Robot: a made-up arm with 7 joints.
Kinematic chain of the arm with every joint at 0, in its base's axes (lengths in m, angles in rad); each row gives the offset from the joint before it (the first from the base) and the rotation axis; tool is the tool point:
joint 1: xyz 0 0 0 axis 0 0.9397 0.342
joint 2: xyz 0 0 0 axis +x
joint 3: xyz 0 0 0 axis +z
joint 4: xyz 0.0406 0 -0.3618 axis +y
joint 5: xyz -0.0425 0 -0.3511 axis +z
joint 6: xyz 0 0 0 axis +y
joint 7: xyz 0 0 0 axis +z
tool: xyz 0 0 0
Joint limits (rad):
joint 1: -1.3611..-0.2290
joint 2: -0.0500..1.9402
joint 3: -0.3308..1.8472
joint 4: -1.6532..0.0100
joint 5: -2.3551..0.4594
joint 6: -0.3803..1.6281
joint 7: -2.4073..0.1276
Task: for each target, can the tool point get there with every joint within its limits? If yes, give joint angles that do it. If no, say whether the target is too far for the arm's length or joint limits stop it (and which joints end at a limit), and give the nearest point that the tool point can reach.
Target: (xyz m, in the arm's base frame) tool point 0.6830 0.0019 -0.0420
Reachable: yes | joints -1.1523 0.1205 0.5040 -0.8453 -1.0382 0.5129 -0.7666
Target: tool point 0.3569 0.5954 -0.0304
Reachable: yes | joints -0.3826 1.3175 0.0974 -0.7386 -0.3597 0.7909 -1.6495
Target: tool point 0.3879 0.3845 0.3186
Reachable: yes | joints -1.0897 1.1506 0.3923 -1.2180 -0.0552 0.0413 -0.2218
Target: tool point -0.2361 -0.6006 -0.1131
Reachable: no: joint limits stop it (at a limit: joint 1, joint 2, joint 3, joint 4) | nearest point 0.3671 -0.3514 0.1944 | short by 0.721 m
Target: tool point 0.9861 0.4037 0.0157
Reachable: no: too far | nearest point 0.6642 0.2719 0.0106 | short by 0.348 m
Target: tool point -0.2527 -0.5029 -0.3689
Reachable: no: joint limits stop it (at a limit: joint 1, joint 2, joint 4) | nearest point 0.1460 -0.0460 -0.6958 | short by 0.689 m
